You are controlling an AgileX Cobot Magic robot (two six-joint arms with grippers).
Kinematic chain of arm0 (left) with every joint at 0, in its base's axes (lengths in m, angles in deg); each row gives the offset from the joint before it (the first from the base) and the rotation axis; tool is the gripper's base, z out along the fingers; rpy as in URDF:
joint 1: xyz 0 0 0.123 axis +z
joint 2: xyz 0 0 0 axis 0.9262 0.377 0
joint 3: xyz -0.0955 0.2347 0.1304 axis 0.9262 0.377 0
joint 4: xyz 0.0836 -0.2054 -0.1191 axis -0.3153 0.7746 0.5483
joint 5: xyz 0 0 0 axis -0.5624 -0.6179 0.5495
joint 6: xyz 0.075 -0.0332 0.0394 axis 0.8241 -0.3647 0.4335
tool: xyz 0 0 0 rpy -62.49 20.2 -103.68
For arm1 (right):
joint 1: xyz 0 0 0.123 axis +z
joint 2: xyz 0 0 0 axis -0.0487 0.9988 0
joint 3: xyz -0.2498 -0.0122 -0.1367 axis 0.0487 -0.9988 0
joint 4: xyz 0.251 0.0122 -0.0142 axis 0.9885 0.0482 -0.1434
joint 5: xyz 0 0 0 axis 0.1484 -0.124 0.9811
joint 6: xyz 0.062 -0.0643 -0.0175 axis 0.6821 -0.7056 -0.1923
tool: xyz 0 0 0 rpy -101.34 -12.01 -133.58
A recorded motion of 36 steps. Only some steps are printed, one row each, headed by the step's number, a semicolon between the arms.
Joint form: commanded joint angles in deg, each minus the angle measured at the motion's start. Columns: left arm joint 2, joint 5, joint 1, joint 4, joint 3, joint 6; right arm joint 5, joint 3, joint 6, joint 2, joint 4, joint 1.
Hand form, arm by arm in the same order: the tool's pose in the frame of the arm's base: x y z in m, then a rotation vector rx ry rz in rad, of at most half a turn. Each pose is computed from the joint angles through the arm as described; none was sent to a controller.
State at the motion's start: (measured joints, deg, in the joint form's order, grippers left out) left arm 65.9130 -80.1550 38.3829 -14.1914 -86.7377 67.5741; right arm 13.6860 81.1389 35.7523 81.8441 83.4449 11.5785
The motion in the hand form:
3: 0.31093 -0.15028 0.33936 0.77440 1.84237 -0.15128; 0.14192 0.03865 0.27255 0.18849 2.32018 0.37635
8: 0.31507 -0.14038 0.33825 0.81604 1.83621 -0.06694; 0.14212 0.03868 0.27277 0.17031 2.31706 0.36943
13: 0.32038 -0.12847 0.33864 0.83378 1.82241 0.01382; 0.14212 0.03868 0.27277 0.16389 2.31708 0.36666
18: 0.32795 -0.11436 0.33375 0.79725 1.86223 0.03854; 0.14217 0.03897 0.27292 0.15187 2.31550 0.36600
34: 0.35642 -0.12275 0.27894 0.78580 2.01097 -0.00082; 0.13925 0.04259 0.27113 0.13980 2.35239 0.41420
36: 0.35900 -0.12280 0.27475 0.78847 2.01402 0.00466; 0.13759 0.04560 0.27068 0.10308 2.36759 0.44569
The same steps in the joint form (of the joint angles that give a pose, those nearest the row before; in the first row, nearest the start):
3: -0.56 -5.24 4.85 -6.83 0.17 -0.01; 1.61 -0.25 -3.06 -0.28 2.16 -0.16
8: -0.56 -5.66 6.37 -11.80 0.17 -0.39; 1.80 -0.25 -3.96 -0.28 2.16 -0.17
13: -0.56 -5.16 8.28 -15.69 0.17 -0.39; 1.80 -0.25 -4.27 -0.28 2.16 -0.17
18: 0.12 -5.71 10.91 -15.85 0.17 -0.76; 1.91 -0.25 -5.04 -0.28 2.47 -0.16
34: 9.05 -4.44 11.06 -15.26 0.17 -3.36; 0.03 -0.25 -8.34 -0.28 7.03 -0.16
36: 9.79 -3.90 11.14 -15.39 0.17 -3.23; -0.83 -0.26 -12.11 -0.28 10.55 -0.17

